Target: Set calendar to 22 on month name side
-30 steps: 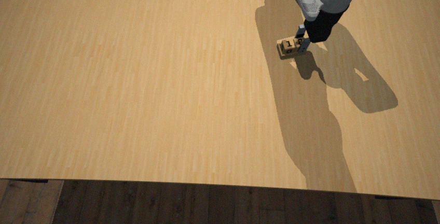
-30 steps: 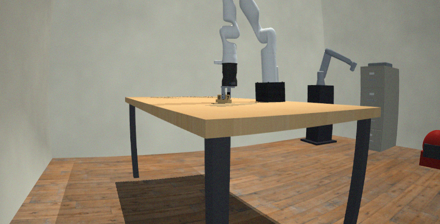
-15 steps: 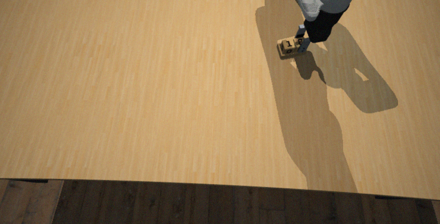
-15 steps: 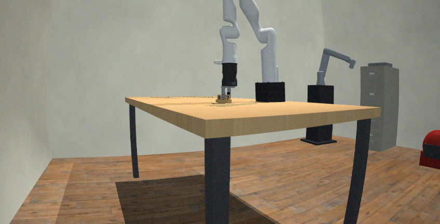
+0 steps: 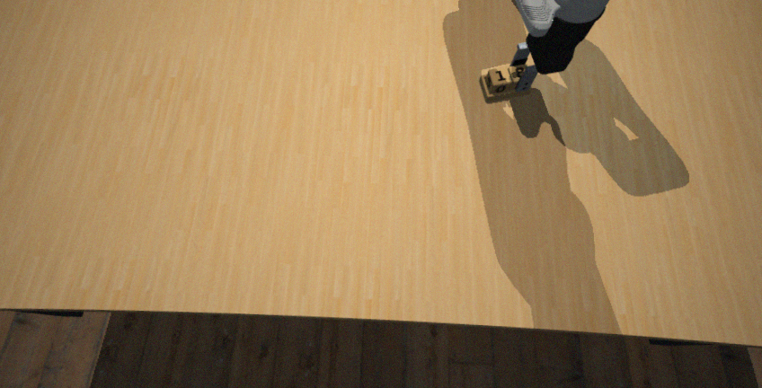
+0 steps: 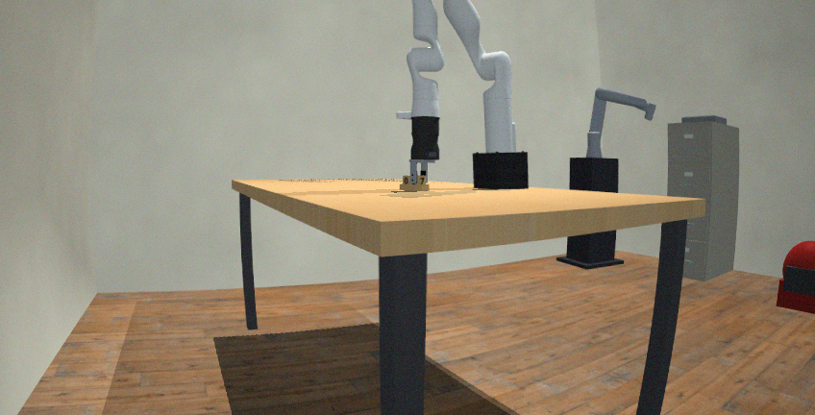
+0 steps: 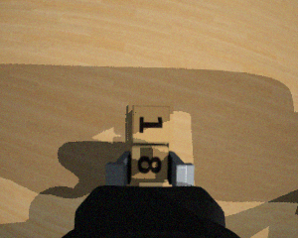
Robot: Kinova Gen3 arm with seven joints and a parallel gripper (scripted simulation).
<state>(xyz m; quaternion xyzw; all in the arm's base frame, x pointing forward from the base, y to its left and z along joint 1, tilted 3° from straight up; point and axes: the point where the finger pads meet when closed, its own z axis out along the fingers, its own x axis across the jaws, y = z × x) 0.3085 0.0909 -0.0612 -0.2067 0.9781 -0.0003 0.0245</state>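
My hand is 3 cm above the wooden calendar tray, 2 cm to the left of it and 1 cm short of it. Round my hand: wooden number cube 1 cm below.
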